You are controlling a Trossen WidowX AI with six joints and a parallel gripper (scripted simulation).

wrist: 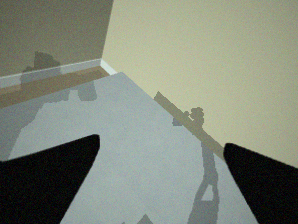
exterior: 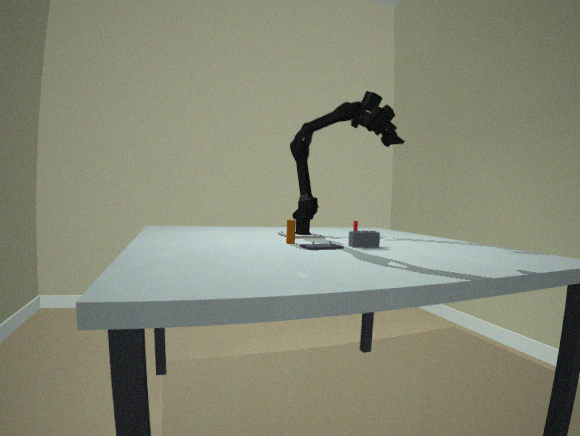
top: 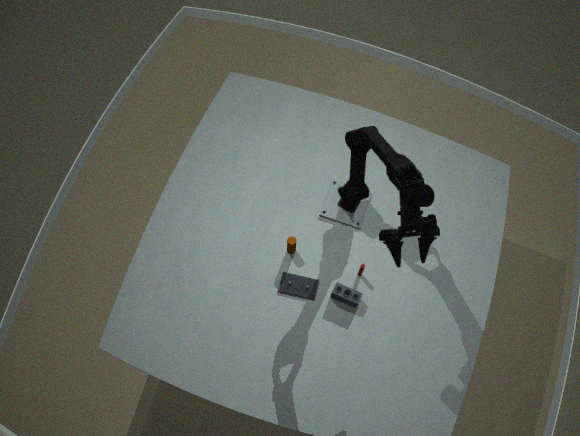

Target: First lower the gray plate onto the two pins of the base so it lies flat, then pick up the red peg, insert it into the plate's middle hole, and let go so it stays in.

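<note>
Right now my gripper tip is 350 mm above the gray plate, 130 mm to the left of it and 40 mm short of it. The rest, counted from my gripper tip: red peg (350 mm below, 130 mm to the right, 60 mm behind); orange cylinder (380 mm to the right, 350 mm below, 20 mm behind); dark flat base (380 mm below, 290 mm to the right, 80 mm ahead).
</note>
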